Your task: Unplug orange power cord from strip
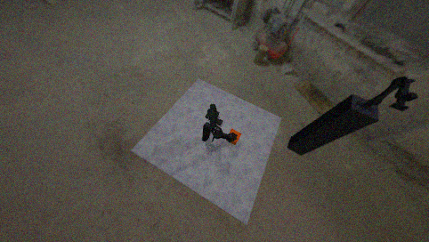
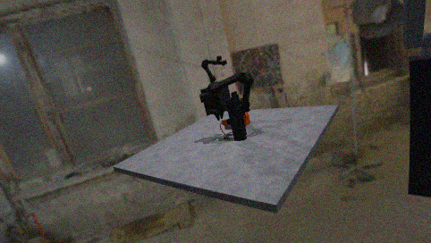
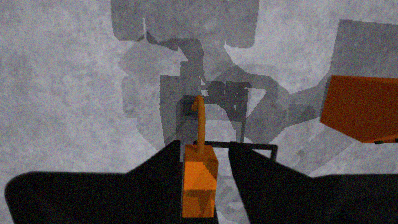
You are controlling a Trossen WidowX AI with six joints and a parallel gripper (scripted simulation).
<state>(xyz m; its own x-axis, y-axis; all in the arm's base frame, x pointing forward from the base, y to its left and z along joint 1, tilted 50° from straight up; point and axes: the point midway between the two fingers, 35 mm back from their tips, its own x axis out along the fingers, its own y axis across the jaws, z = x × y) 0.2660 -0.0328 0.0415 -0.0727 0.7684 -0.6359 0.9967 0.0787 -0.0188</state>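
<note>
The orange plug is 6 cm to the left of my gripper tip and 1 cm below it.
</note>
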